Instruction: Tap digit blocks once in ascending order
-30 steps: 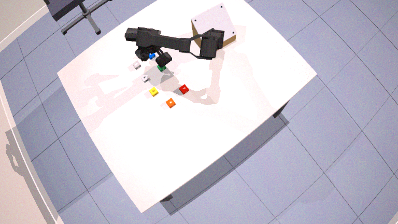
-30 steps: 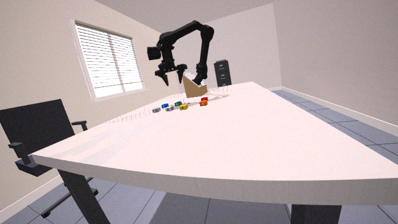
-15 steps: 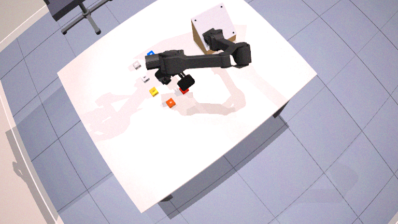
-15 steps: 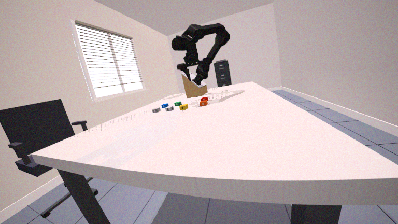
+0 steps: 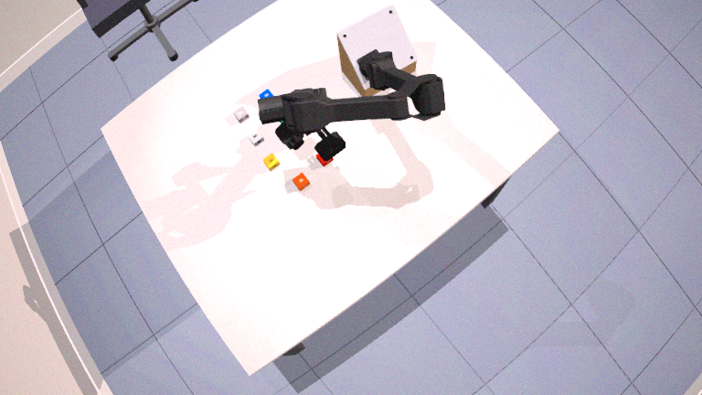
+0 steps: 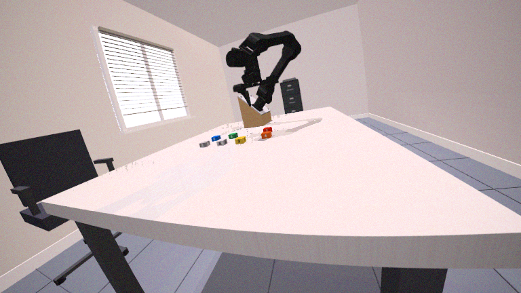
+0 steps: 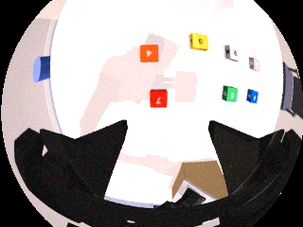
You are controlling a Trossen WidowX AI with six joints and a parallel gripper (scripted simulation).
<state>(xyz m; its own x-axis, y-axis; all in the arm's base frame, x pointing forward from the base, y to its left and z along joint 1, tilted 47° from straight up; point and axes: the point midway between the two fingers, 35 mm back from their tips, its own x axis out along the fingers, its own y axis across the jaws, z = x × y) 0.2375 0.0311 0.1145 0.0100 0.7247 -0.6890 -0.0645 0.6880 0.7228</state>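
Now: the green block 2 cm ahead of my gripper tip, 15 cm to the right of it and 11 cm below it. From my gripper tip the other things lie so: red block (1 cm behind, 1 cm to the left, 11 cm below); orange block (8 cm ahead, 3 cm to the left, 11 cm below); yellow block (12 cm ahead, 6 cm to the right, 11 cm below).
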